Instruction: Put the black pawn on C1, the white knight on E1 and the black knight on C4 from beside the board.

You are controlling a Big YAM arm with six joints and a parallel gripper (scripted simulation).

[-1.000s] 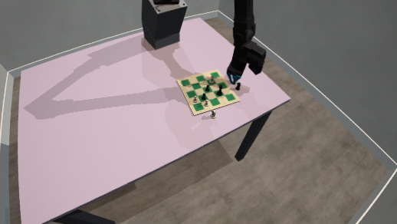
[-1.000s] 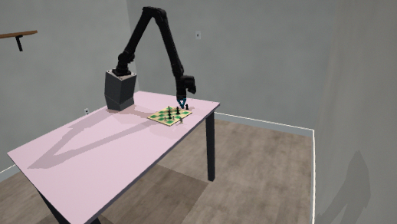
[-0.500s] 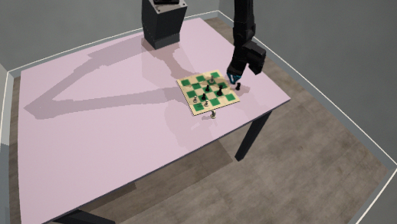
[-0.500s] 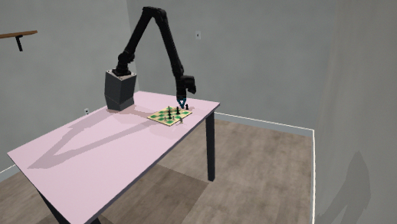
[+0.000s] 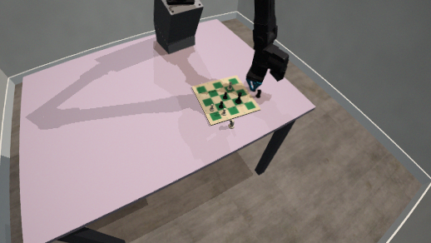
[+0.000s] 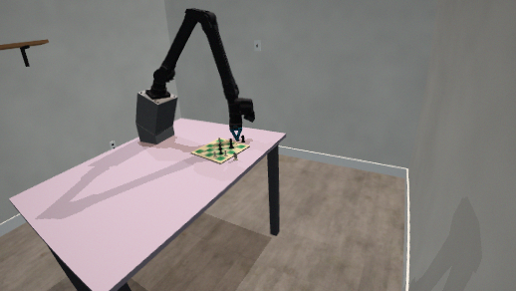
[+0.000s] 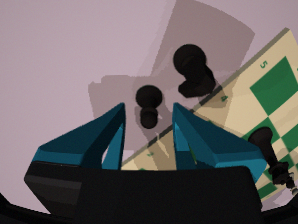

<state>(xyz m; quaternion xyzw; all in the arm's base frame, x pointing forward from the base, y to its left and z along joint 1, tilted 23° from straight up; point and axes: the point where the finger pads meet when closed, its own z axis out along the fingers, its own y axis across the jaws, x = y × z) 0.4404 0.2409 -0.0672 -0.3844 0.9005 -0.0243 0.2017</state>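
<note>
Now: hand 40 mm short of the black knight and 10 mm to the right of it. Also, from my hand: white knight: 160 mm ahead, 160 mm to the right; then chessboard: 20 mm ahead, 140 mm to the right, 20 mm below.
</note>
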